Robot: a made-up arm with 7 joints.
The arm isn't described. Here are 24 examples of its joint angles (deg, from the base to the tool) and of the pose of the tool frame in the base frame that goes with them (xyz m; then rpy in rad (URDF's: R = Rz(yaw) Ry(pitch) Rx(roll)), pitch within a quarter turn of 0, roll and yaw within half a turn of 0).
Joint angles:
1: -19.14 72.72 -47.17 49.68 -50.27 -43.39 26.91
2: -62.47 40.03 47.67 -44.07 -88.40 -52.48 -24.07
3: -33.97 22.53 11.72 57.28 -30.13 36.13 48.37
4: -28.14 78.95 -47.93 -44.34 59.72 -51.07 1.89
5: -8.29 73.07 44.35 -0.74 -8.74 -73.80 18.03
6: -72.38 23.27 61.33 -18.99 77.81 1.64 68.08
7: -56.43 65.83 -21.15 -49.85 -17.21 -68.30 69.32
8: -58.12 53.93 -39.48 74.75 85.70 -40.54 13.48
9: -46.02 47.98 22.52 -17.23 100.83 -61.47 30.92
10: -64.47 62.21 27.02 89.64 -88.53 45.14 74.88
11: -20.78 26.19 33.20 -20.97 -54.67 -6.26 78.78
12: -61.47 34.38 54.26 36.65 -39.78 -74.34 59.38
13: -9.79 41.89 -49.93 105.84 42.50 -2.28 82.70
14: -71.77 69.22 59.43 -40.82 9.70 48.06 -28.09
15: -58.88 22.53 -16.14 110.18 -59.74 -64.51 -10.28
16: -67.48 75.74 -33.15 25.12 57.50 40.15 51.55
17: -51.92 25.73 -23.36 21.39 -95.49 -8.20 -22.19
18: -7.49 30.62 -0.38 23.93 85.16 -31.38 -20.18
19: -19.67 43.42 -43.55 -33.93 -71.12 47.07 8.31
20: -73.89 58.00 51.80 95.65 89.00 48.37 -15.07
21: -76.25 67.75 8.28 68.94 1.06 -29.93 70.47
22: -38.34 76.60 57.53 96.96 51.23 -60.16 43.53
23: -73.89 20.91 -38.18 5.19 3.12 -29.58 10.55
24: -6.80 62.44 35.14 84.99 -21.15 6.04 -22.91
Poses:
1: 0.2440 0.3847 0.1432 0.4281 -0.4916 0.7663
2: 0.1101 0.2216 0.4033 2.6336 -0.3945 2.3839
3: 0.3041 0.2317 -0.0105 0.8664 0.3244 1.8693
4: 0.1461 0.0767 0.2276 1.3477 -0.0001 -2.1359
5: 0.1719 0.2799 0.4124 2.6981 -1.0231 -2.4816
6: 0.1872 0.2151 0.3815 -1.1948 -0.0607 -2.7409
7: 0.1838 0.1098 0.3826 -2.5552 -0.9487 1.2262
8: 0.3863 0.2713 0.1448 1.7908 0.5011 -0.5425
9: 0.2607 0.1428 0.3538 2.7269 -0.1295 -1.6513
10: 0.2954 0.3987 0.2163 1.1558 0.9742 3.0948
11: 0.2243 0.2389 0.2240 -0.9795 0.5890 1.8110
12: 0.2918 0.3166 0.2403 -2.0219 0.9227 2.0840
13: 0.0634 0.3477 -0.0074 2.1603 0.0569 -0.2756
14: 0.0123 0.2263 0.5083 -1.4546 -1.0110 2.2874
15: 0.3433 0.2216 0.0619 -0.3309 -0.2517 1.0618
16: 0.3634 0.2281 0.4194 -2.5629 -0.8265 -1.5822
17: 0.4409 0.0372 0.1907 -1.3413 -0.1004 -0.1761
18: 0.2559 0.1707 0.0001 1.3980 0.5354 -0.5372
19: 0.2178 0.0006 0.1103 -0.5413 0.8471 -0.8003
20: 0.3212 0.4330 0.2340 1.2581 0.2148 1.5845
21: 0.2852 0.3791 0.4163 -1.1524 -0.3580 2.6382
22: 0.1556 0.4667 0.2943 -0.2299 -1.1120 1.7864
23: 0.3349 -0.0927 0.3615 0.7528 -1.2999 -1.2298
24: 0.0650 0.5072 0.1248 0.4732 0.4017 1.6300
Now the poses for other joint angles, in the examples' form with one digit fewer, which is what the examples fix.
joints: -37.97 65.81 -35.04 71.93 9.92 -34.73 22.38
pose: 0.311 0.380 0.178 1.257 -0.422 0.191
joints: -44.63 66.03 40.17 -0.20 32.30 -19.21 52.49
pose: 0.183 0.270 0.465 -2.130 -0.589 -2.960
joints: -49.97 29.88 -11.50 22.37 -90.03 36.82 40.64
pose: 0.424 0.098 0.166 -0.445 0.931 0.506
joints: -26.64 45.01 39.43 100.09 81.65 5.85 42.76
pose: 0.165 0.386 0.015 1.748 -0.220 0.812
